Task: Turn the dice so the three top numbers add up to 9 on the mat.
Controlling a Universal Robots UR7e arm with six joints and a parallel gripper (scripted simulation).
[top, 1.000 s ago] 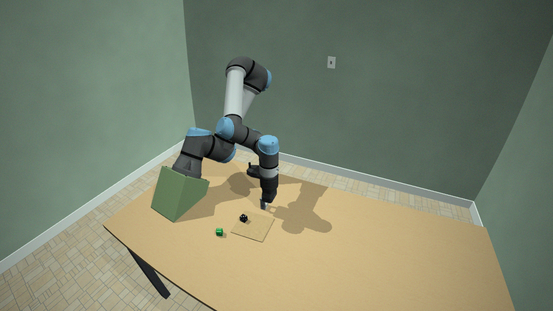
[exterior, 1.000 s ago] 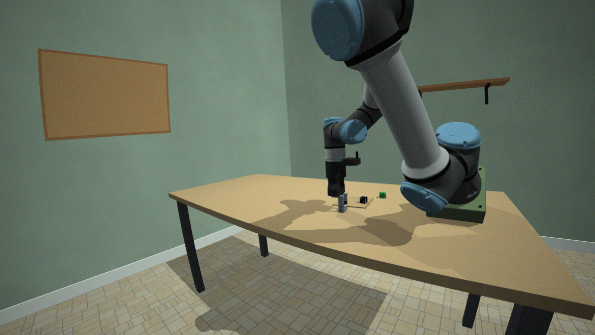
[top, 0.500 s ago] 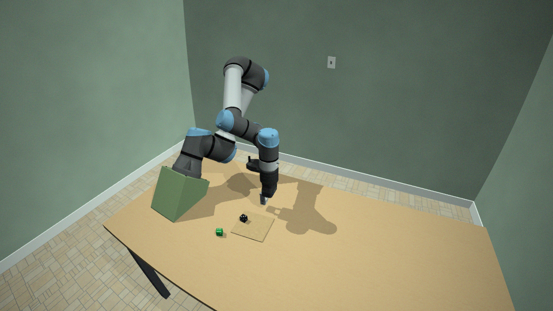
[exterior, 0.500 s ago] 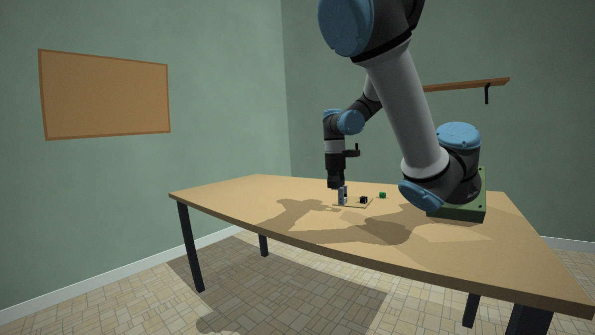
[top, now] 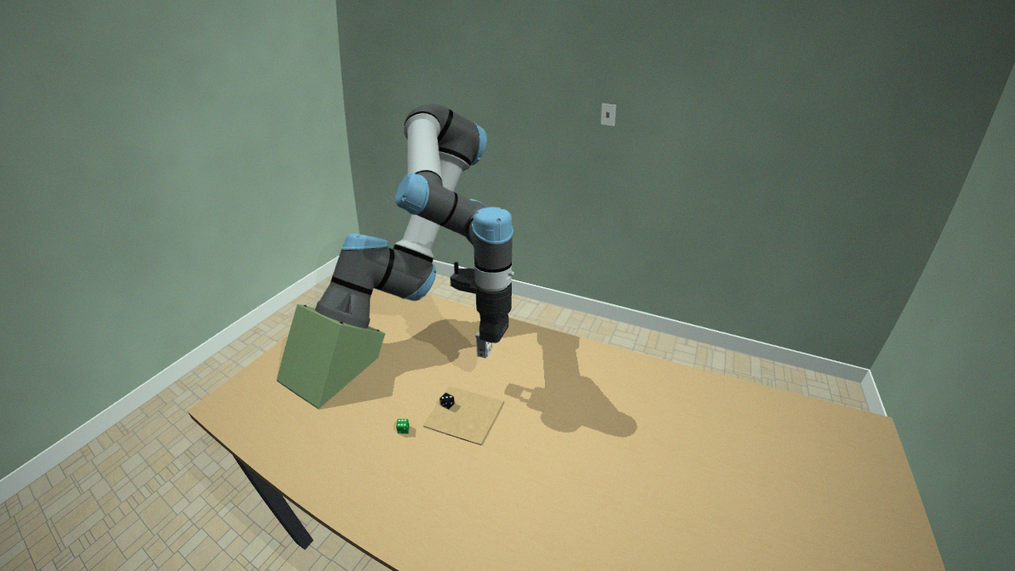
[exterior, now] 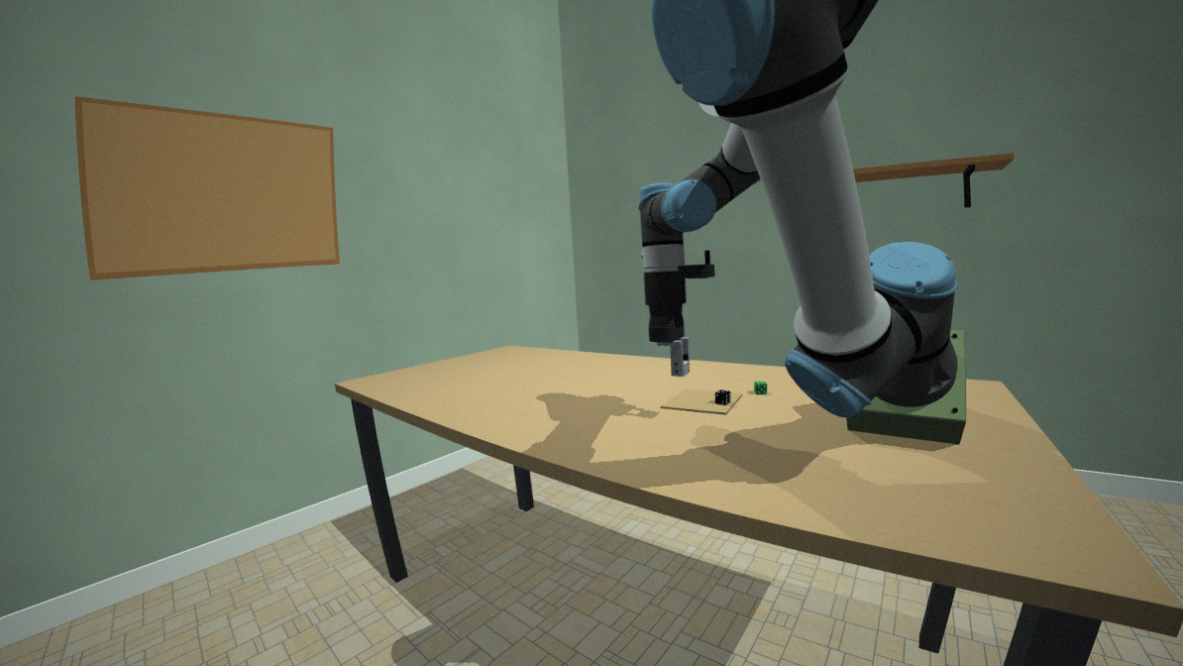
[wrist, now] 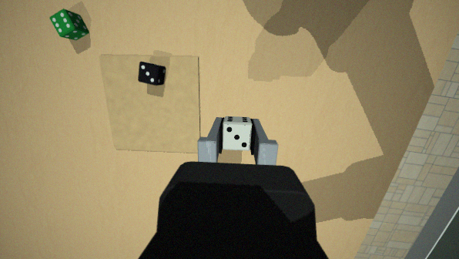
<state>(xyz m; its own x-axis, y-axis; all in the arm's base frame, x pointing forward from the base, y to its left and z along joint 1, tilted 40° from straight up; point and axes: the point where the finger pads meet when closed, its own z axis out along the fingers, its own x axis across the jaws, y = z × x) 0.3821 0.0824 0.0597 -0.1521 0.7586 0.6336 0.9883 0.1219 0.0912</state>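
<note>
Right now the tan mat is 120 mm to the right of my hand, 110 mm below it and 20 mm ahead of it. Round my hand: white die: 10 mm below; green die: 240 mm to the right, 100 mm below, 70 mm behind; black die: 120 mm to the right, 90 mm below, 30 mm behind.
</note>
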